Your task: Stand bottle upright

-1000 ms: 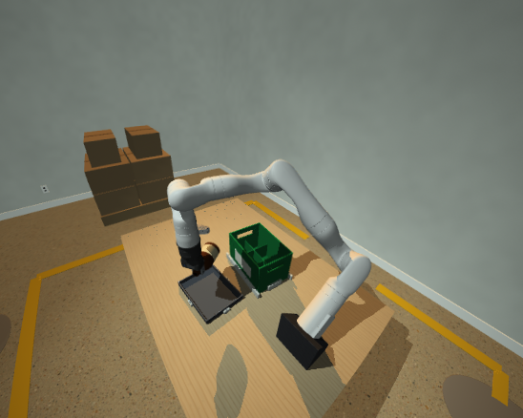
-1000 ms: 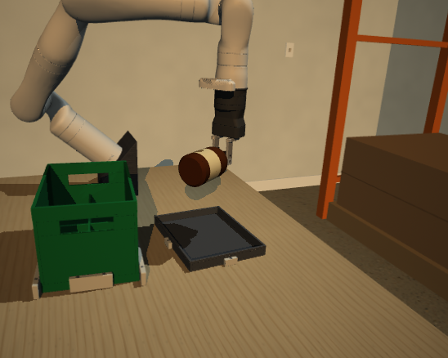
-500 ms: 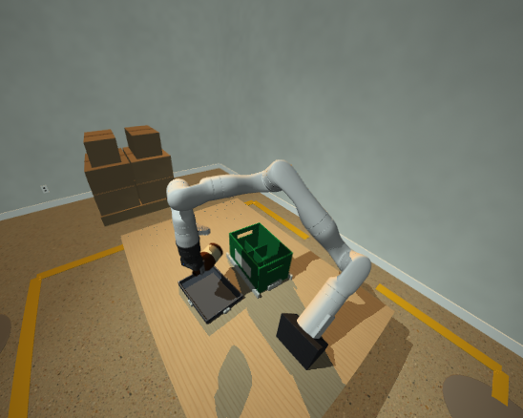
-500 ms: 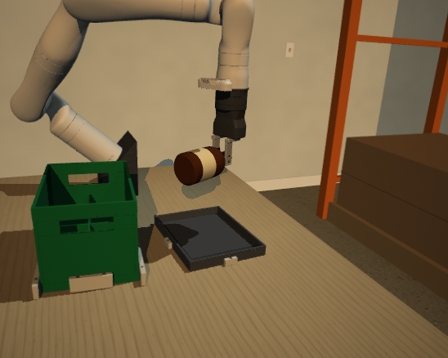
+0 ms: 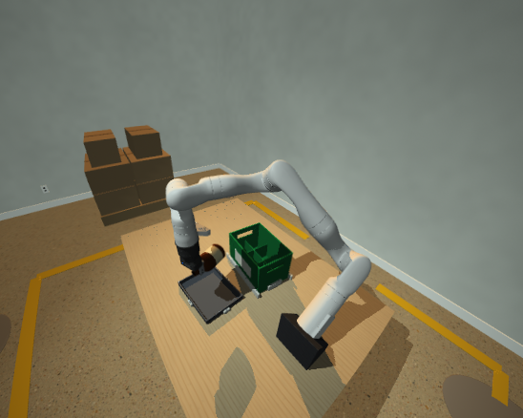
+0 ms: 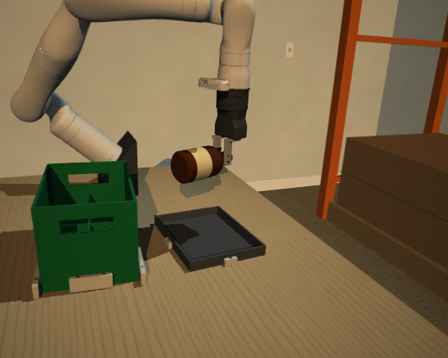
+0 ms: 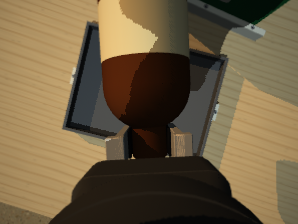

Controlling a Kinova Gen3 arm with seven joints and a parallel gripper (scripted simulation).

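Now: the brown bottle 20 mm ahead of my hand, 50 mm to the right of it and 10 mm below it. Also, from my hand: dark tray 20 mm ahead, 40 mm to the right, 190 mm below; green crate 40 mm ahead, 310 mm to the right, 120 mm below.
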